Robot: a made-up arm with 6 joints.
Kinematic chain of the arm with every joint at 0, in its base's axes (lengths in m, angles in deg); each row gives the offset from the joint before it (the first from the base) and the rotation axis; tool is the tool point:
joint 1: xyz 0 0 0.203 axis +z
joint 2: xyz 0 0.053 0 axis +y
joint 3: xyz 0 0 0.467 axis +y
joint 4: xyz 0 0 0.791 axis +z
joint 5: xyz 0 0 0 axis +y
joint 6: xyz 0 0 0.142 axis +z
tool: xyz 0 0 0
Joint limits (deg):
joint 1: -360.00..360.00
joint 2: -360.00..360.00
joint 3: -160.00..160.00
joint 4: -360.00..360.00
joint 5: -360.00..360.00
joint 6: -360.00..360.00
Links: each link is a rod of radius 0.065 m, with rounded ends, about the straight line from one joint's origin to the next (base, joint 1, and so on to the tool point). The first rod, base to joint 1, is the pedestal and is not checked.
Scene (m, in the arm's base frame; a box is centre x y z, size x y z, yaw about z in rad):
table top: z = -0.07
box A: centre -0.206 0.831 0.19 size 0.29 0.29 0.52 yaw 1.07
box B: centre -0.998 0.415 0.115 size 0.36 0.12 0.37 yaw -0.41
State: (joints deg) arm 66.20 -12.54 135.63 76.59 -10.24 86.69
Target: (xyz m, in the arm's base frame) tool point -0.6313 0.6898 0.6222
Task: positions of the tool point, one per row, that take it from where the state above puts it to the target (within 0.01 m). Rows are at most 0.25 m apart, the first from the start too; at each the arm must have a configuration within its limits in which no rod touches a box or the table.
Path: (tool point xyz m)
1: 0.2373 0.7222 0.3627
2: 0.1994 0.7560 0.5873
3: 0.1443 0.7300 0.8149
4: -0.0311 0.7952 0.7741
5: -0.2281 0.8138 0.7283
6: -0.4333 0.7794 0.6776
7: -0.6312 0.6898 0.6222

